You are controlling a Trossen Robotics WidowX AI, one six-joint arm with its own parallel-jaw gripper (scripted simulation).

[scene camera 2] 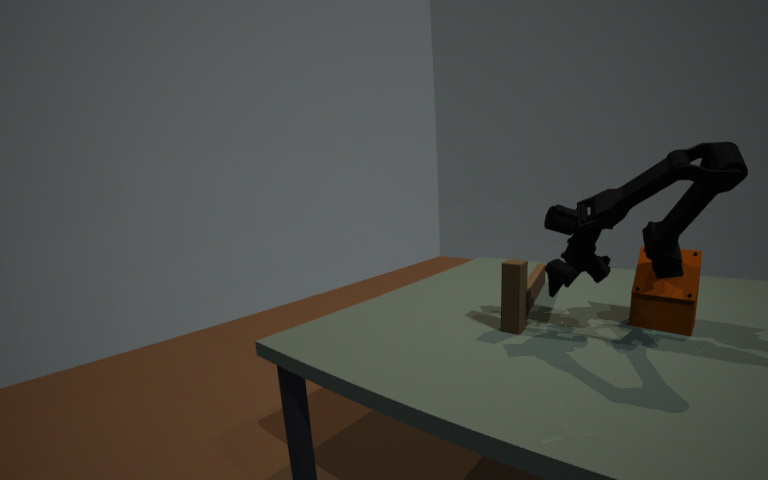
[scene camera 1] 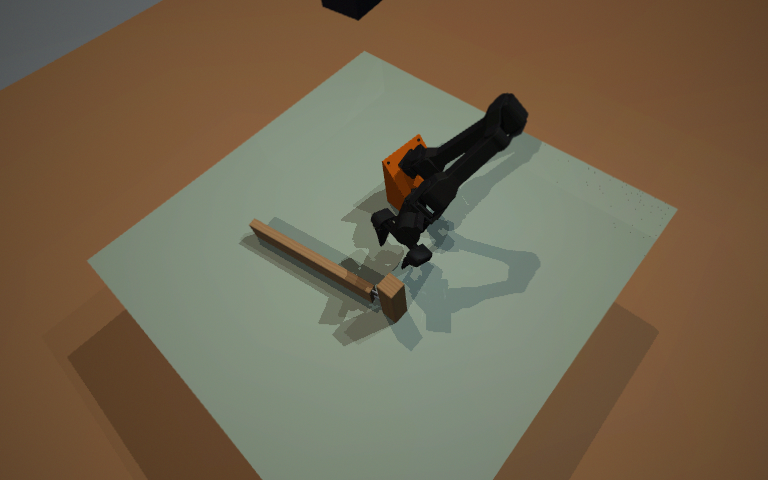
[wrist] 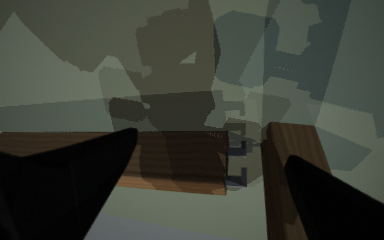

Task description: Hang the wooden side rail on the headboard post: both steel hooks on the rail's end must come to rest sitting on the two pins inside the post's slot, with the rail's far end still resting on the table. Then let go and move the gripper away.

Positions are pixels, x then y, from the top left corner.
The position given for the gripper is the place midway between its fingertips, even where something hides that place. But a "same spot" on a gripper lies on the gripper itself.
Labels:
gripper: scene camera 2; scene camera 1 392, 256; wrist
same spot on gripper: [wrist: 67, 186] = [scene camera 2: 577, 271]

